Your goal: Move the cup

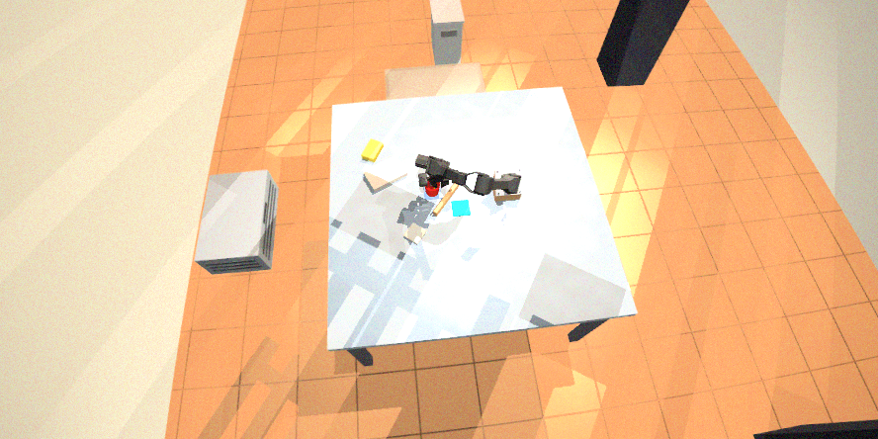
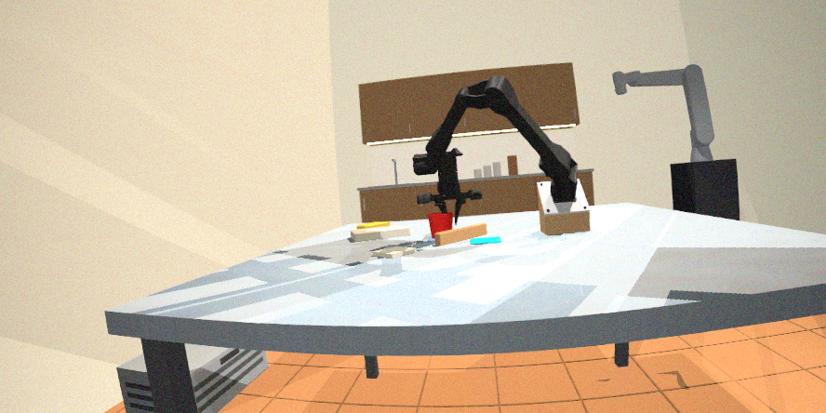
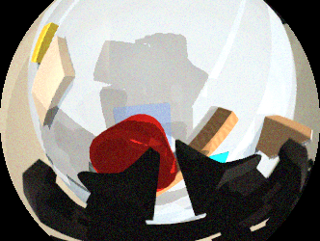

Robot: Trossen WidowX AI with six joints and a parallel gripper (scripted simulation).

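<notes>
Right now my gripper tip is 90 mm past the cyan pad, 100 mm to the right of it and 40 mm above it. From my gripper tip the other things lie so: wooden stick: 30 mm behind, 50 mm to the left, 30 mm below; red cup: 30 mm ahead; small tan piece: 130 mm ahead, 210 mm to the left, 30 mm below.
</notes>
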